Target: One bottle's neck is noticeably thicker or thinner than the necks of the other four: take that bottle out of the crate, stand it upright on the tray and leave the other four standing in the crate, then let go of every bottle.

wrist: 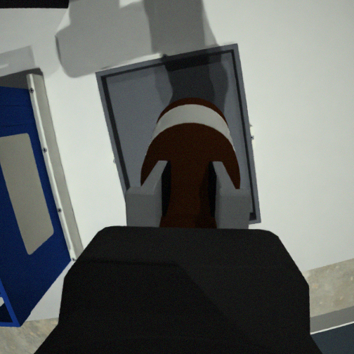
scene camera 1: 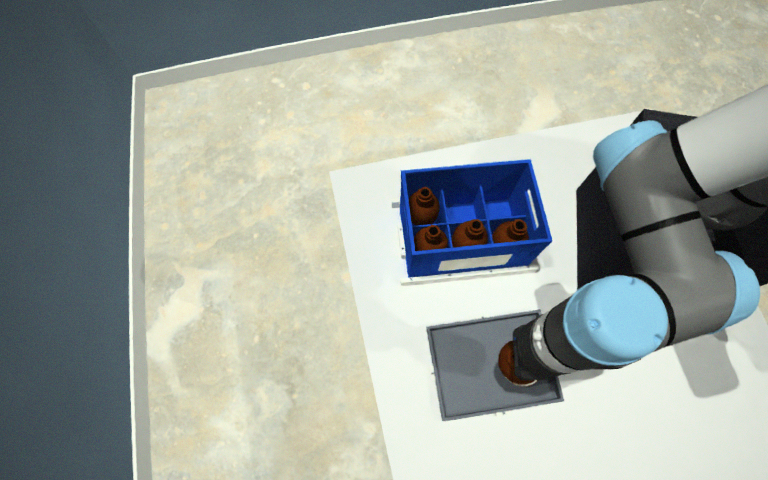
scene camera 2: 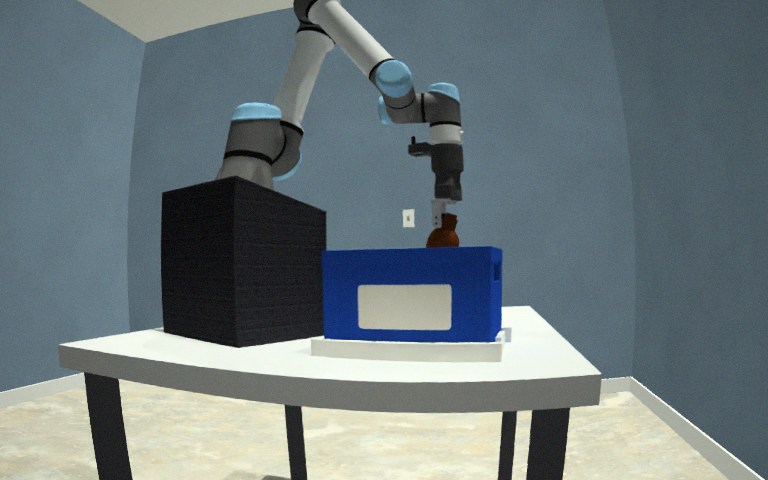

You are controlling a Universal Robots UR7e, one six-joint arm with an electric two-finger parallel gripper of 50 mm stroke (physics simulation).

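Frame: origin at the arm's base, x back, y right, z up, level; centimetres.
Seen in the pictures: gripper, fingertip midpoint: (scene camera 2: 439, 228); arm's base, link origin: (scene camera 2: 241, 201).
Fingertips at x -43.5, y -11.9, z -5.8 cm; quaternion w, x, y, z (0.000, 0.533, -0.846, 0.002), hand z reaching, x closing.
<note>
Pixels of each thing's middle, then the offset from my fingertips to it. "spot": a spot on its surface instead. Level surfaces: height alone.
- grey tray, surface spot: (scene camera 1: 458, 399) spot: dx -10.3, dy -1.9, dz -22.9 cm
- blue crate, body centre: (scene camera 2: 418, 301) (scene camera 1: 467, 222) dx +6.5, dy +30.5, dz -14.6 cm
- white table, surface height: dz -23.4 cm
My gripper (scene camera 2: 443, 221) (wrist: 189, 178) is shut on the neck of a brown bottle (scene camera 1: 508, 367) (scene camera 2: 443, 238) (wrist: 190, 150) with a white band. The bottle leans slightly and hangs over the right part of the grey tray (scene camera 1: 458, 399) (wrist: 120, 95); a shadow lies on the tray apart from it. The crate hides its base in scene camera 2. In the blue crate (scene camera 1: 419, 266) (scene camera 2: 407, 266) (wrist: 50, 260), one brown bottle (scene camera 1: 424, 209) stands back left and three stand in the front row: left (scene camera 1: 431, 238), middle (scene camera 1: 470, 233) and right (scene camera 1: 509, 233).
The crate stands against low white rails (scene camera 1: 470, 276) (scene camera 2: 404, 349) on the white table (scene camera 1: 481, 450) (scene camera 2: 555, 350). Its back middle and back right compartments hold no bottle. The black robot base block (scene camera 2: 237, 266) stands beside the crate. A strip of table separates crate and tray.
</note>
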